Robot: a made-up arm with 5 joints.
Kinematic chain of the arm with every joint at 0, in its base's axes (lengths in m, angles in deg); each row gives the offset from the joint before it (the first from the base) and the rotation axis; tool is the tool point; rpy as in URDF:
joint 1: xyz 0 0 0.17 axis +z
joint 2: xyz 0 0 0 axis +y
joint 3: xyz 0.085 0 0.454 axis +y
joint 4: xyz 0.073 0 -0.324 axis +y
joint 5: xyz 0.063 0 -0.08 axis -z
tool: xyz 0 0 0 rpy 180 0 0
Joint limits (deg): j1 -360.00..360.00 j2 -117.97..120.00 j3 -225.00..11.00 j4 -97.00..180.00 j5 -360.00..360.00
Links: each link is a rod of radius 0.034 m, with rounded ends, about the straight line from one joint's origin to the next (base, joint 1, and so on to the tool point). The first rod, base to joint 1, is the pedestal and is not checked.
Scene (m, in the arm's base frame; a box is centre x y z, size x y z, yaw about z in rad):
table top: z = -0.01
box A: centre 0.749 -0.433 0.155 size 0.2 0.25 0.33 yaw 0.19
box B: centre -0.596 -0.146 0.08 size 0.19 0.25 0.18 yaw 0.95
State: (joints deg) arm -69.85 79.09 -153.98 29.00 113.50
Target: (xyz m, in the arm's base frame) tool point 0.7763 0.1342 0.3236
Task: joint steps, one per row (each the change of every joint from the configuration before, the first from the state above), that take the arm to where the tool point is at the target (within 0.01 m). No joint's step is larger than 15 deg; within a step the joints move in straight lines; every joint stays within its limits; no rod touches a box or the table.
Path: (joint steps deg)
1: 7.73 -12.65 4.48 -1.63 -1.56
2: 7.74 -12.65 4.48 -1.63 -1.57
3: 7.73 -12.66 4.48 -1.63 -1.56
4: 11.30 10.48 -13.03 -2.43 0.94
5: 11.29 10.48 -13.04 -2.43 0.93
6: 11.29 10.47 -13.04 -2.43 0.94
7: 11.29 10.48 -13.04 -2.43 0.94
8: 11.29 10.48 -13.03 -2.43 0.94

